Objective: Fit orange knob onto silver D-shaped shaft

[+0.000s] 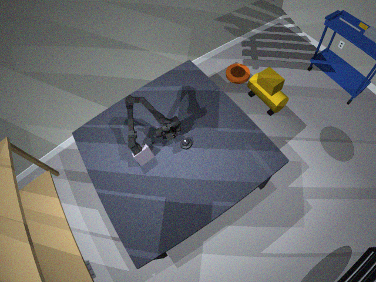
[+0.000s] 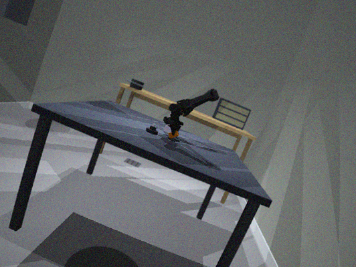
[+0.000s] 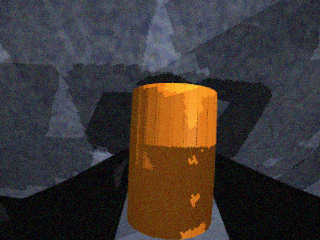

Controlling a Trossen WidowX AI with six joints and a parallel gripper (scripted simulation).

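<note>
My gripper tip is now 15 cm to the left of the round dark pedestal and 6 cm short of it. Round my gripper tip: orange knob 1 cm above.
</note>
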